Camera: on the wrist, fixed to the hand. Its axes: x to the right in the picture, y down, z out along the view.
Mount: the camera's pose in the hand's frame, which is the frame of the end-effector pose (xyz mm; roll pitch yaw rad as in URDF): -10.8 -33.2 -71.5 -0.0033 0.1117 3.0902
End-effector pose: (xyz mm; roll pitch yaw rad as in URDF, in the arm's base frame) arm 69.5 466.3 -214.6 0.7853 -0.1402 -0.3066
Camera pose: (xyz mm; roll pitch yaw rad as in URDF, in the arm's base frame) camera 77.3 492.2 -289.4 -0.8045 0.1820 2.7179
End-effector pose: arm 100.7 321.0 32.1 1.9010 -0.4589 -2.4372
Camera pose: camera 156.1 265.2 19.9 -1.9401 0.3725 0.6088
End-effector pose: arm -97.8 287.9 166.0 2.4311 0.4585 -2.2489
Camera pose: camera -44.8 239.2 200.0 -2.4114 -0.5763 0.8521
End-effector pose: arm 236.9 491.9 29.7 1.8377 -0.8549 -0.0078
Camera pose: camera 240.4 569.6 12.9 -1.9339 0.7715 3.0022
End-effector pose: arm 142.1 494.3 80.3 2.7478 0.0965 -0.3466
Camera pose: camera 156.6 550.8 134.4 -2.7489 -0.2193 2.7995
